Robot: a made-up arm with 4 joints.
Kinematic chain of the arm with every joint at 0, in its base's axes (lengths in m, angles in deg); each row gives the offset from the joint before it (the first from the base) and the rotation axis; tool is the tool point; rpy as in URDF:
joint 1: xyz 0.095 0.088 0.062 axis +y
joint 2: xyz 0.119 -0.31 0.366 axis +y
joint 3: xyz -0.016 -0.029 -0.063 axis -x
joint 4: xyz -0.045 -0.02 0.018 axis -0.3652 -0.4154 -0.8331
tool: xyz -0.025 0.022 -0.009 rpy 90 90 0
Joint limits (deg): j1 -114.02..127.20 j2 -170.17..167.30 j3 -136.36..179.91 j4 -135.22..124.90
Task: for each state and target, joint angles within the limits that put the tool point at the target. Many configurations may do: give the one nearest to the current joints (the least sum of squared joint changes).
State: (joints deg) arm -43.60 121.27 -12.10 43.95
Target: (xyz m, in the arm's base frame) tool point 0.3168 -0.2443 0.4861
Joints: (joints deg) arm 11.77 136.23 -14.92 26.71
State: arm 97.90 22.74 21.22 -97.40
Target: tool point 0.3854 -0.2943 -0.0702
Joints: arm 106.56 -11.94 -0.95 -95.08
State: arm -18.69 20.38 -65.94 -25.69
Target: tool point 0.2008 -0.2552 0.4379
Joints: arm 12.65 47.36 -55.16 4.80
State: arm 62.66 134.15 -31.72 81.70
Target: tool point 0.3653 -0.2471 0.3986
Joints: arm 30.45 102.64 -37.72 76.89
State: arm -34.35 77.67 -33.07 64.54
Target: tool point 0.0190 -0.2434 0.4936
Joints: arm -18.37 97.33 -33.80 52.14
